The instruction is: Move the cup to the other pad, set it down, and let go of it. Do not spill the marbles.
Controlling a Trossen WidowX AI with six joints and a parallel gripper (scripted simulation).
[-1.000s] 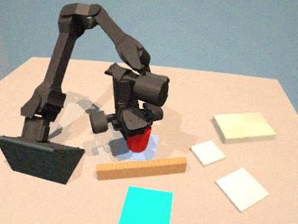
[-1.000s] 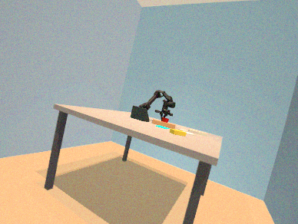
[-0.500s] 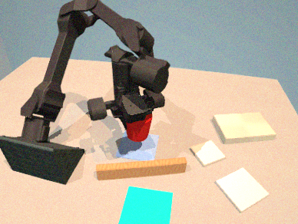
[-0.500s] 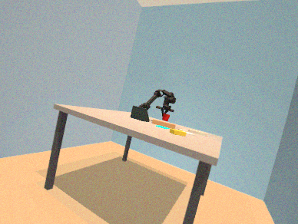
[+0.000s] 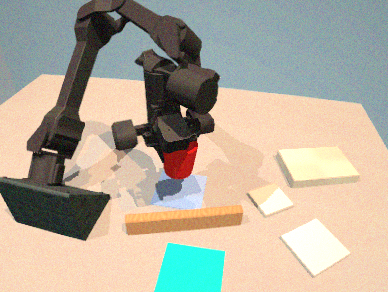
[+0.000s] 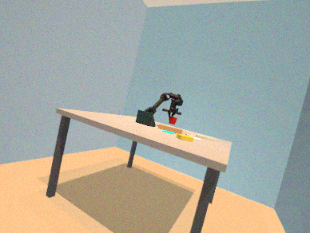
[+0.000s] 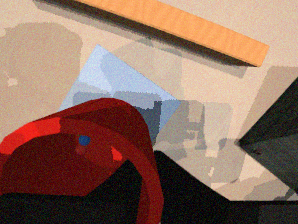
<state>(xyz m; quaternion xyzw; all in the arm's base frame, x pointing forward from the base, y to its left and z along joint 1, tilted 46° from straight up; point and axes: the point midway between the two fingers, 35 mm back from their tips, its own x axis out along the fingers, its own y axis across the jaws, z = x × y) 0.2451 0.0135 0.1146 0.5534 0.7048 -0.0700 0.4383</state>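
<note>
My gripper tip is 40 mm short of the blue marble, 30 mm to the right of it and 20 mm above it. The rest, counted from my gripper tip: cyan pad 100 mm ahead, 170 mm to the right, 110 mm below; red cup 30 mm ahead, 20 mm to the left; pale blue pad 20 mm ahead, 20 mm to the left, 110 mm below.
</note>
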